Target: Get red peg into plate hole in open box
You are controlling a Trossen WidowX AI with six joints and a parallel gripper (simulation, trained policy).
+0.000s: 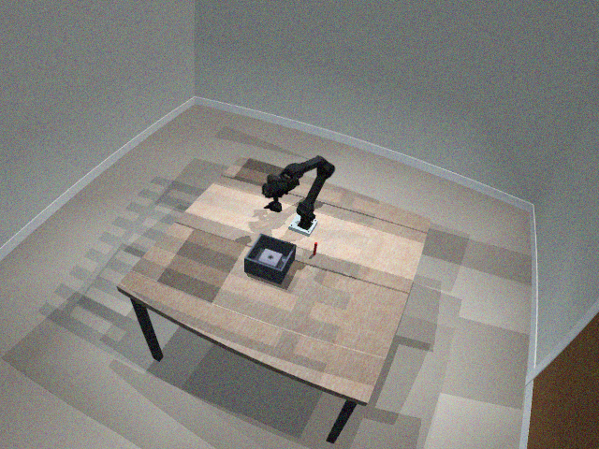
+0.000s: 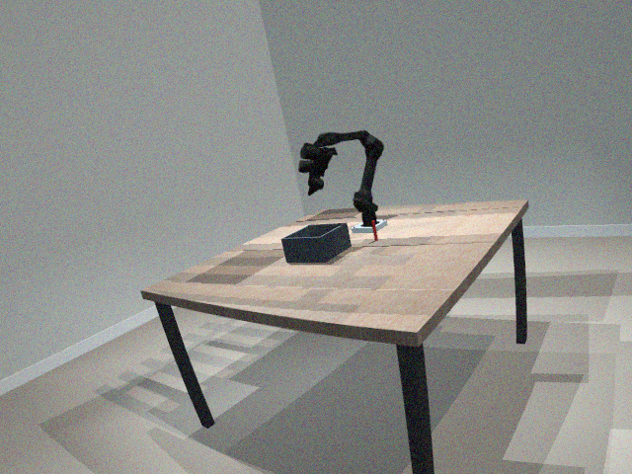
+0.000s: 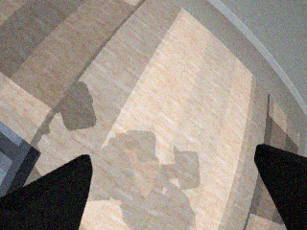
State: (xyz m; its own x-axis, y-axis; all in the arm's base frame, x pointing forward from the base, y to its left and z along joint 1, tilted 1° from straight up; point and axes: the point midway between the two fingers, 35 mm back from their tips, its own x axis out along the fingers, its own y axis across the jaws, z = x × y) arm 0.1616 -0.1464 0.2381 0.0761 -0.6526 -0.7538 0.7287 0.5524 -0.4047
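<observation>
My gripper tip is now 20 mm past the red peg, 300 mm to the right of it and 190 mm above it. Also, from my gripper tip: dark box 170 mm ahead, 150 mm to the left, 210 mm below; grey plate 170 mm ahead, 150 mm to the left, 190 mm below.
</observation>
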